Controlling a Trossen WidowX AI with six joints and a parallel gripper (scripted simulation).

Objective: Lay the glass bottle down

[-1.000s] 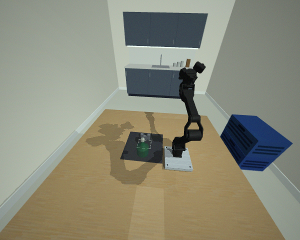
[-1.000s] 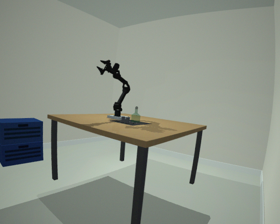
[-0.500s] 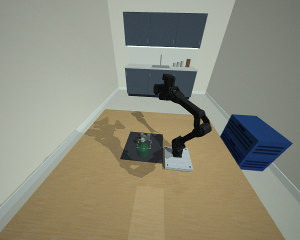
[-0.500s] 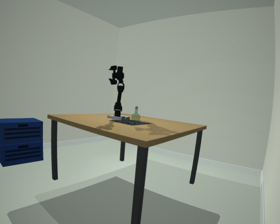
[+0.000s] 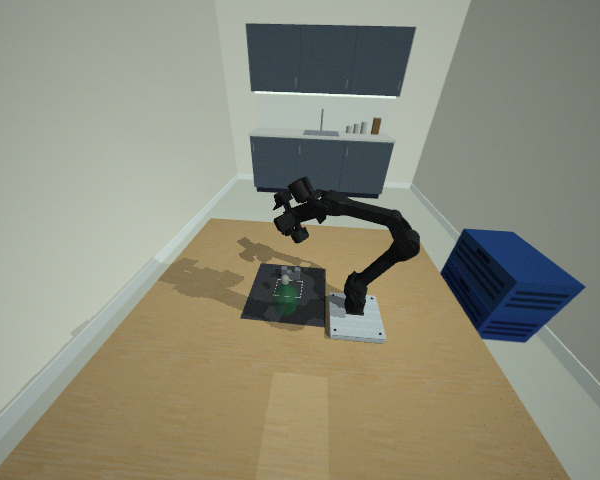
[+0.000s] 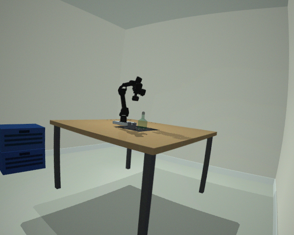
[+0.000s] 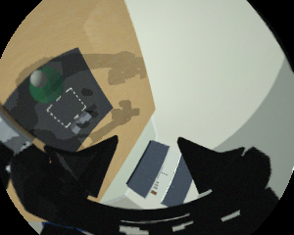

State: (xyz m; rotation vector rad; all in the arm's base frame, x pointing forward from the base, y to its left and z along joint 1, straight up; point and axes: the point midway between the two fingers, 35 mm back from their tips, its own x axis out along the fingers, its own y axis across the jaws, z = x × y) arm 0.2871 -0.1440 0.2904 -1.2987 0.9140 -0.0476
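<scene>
The green glass bottle is 40 mm behind my gripper tip, 150 mm to the left of it and 200 mm below it. From my gripper tip the other things lie so: dark mat (40 mm behind, 70 mm to the left, 300 mm below).
</scene>
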